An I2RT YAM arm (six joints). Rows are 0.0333 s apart.
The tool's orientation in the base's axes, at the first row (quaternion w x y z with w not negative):
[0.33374, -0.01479, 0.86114, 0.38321]
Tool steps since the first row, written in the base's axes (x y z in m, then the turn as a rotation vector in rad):
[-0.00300, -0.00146, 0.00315, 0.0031, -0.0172, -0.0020]
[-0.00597, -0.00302, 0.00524, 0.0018, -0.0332, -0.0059]
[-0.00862, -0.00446, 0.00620, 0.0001, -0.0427, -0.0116]
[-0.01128, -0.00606, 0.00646, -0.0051, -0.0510, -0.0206]
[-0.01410, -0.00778, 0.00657, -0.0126, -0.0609, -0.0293]
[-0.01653, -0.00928, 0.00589, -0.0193, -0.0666, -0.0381]
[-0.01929, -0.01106, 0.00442, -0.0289, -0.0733, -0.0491]
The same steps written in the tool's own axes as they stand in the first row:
[0.00015, 0.00186, -0.00419, -0.0052, -0.0143, -0.0088]
[0.00087, 0.00295, -0.00792, -0.0056, -0.0278, -0.0184]
[0.00203, 0.00331, -0.01084, -0.0031, -0.0377, -0.0229]
[0.00358, 0.00309, -0.01354, 0.0043, -0.0480, -0.0271]
[0.00531, 0.00275, -0.01633, 0.0129, -0.0585, -0.0337]
[0.00725, 0.00193, -0.01838, 0.0220, -0.0664, -0.0371]
[0.00985, 0.00049, -0.02041, 0.0343, -0.0755, -0.0416]

